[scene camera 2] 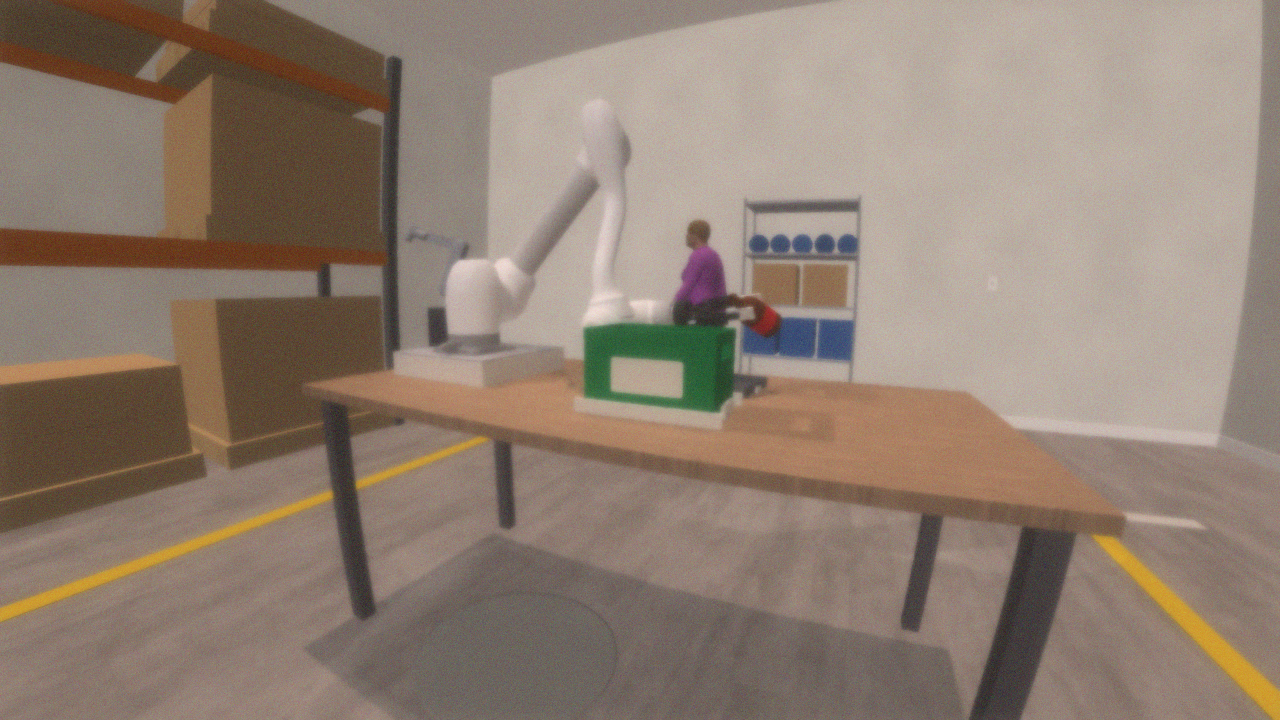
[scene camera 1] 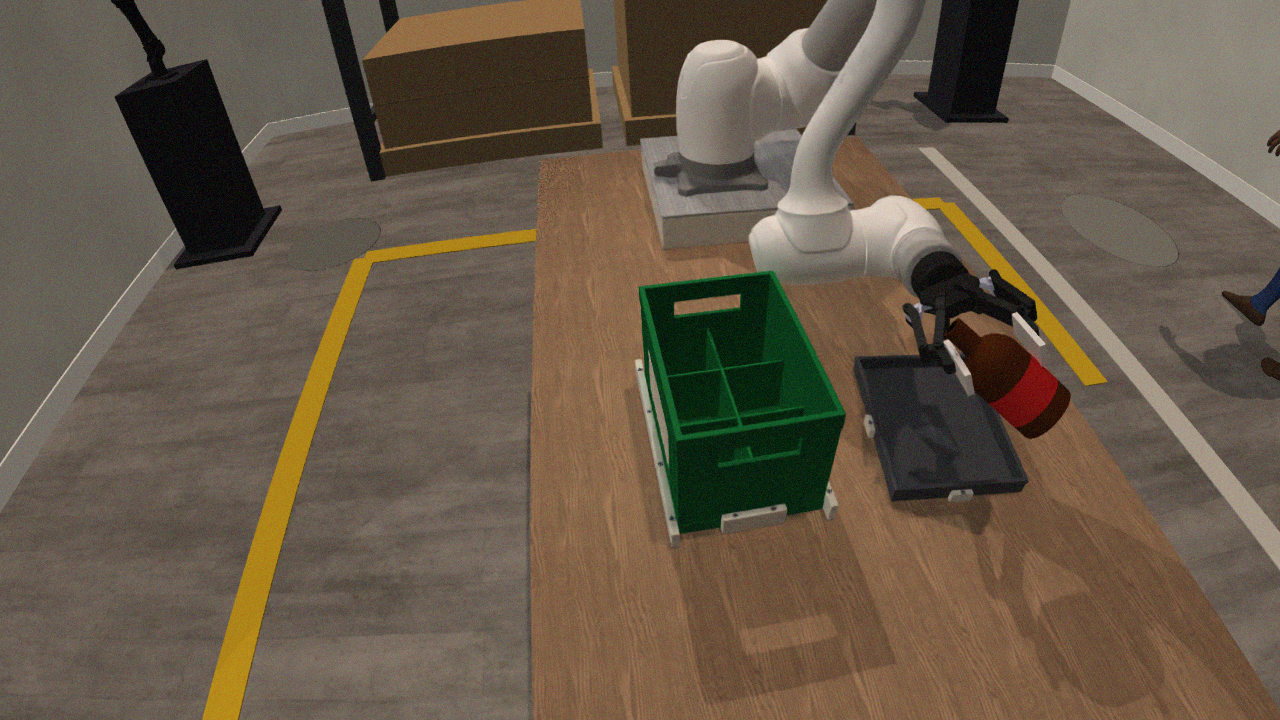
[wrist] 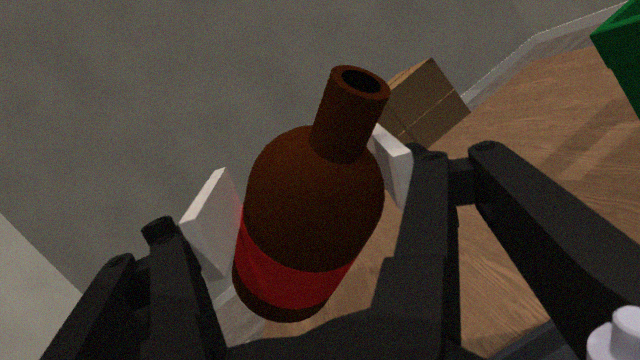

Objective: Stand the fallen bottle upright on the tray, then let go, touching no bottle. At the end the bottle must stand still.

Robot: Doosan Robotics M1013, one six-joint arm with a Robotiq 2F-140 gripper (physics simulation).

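Frame: origin at the arm's base, x ahead, y left, z up, level; centimetres.
Where they show: gripper, fingertip midpoint: (scene camera 2: 758, 305) (scene camera 1: 1007, 370) (wrist: 300, 168); arm's base at its link origin: (scene camera 2: 474, 351) (scene camera 1: 716, 173).
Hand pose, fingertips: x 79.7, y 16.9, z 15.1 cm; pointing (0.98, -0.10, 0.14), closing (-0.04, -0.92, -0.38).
Each offset is from my fingertips to the top centre of the thing. "pt": to the spot under its first point. Level surfaces: height alone.
A brown bottle with a red label @[dx -1.7, dy +0.7, dz +2.9 cm] (scene camera 1: 1027, 395) (scene camera 2: 763, 318) (wrist: 310, 210) is in the air, strongly tilted, its neck towards the arm and its base lower and outward. My gripper (scene camera 1: 992, 348) (scene camera 2: 742, 312) (wrist: 300, 168) is shut on the bottle, with its white pads on either side of the body below the neck. The dark tray @[dx -11.9, dy +2.2, dz -19.7 cm] (scene camera 1: 921, 411) (scene camera 2: 753, 385) lies on the table below; the bottle is well above it and shows over its right side in scene camera 1. The crate hides part of the tray in scene camera 2.
A green crate with dividers @[dx -14.5, dy -28.0, dz -4.7 cm] (scene camera 1: 751, 479) (scene camera 2: 716, 376) (wrist: 617, 55) stands left of the tray in scene camera 1, with white blocks @[pt dx +0.3, dy -27.6, dz -20.1 cm] (scene camera 1: 753, 519) along its base. The wooden table @[dz -22.2 cm] (scene camera 1: 608, 582) (scene camera 2: 895, 447) carries both. A person (scene camera 2: 700, 273) stands beyond the table.
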